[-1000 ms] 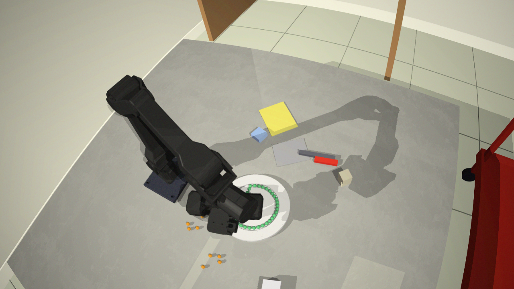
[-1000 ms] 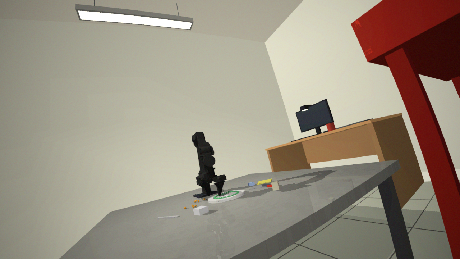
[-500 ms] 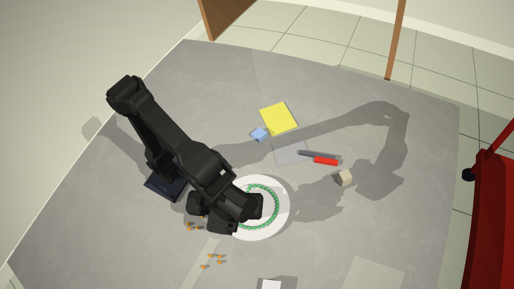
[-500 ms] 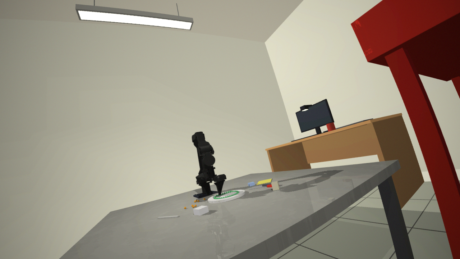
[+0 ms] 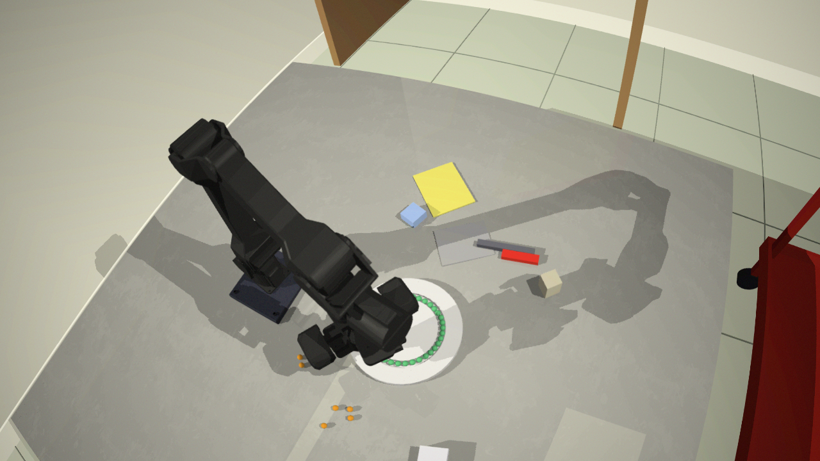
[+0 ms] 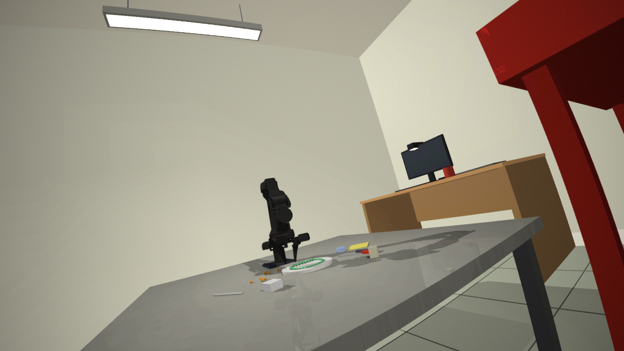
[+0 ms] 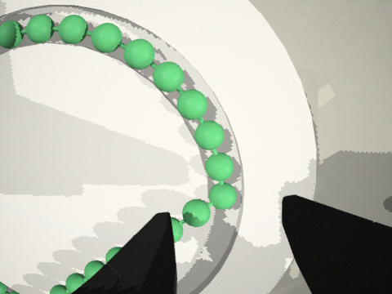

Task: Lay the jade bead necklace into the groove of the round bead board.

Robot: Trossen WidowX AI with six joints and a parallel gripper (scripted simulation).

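Right now my gripper tip is 60 mm to the right of the inner disc, 20 mm short of it and 20 mm above it. The rest, counted from my gripper tip: grey rod (240 mm to the right, 110 mm ahead, 30 mm below); then grey sheet (260 mm to the left, 30 mm below, 10 mm ahead); then bead board (60 mm to the left, 30 mm below, 20 mm ahead).
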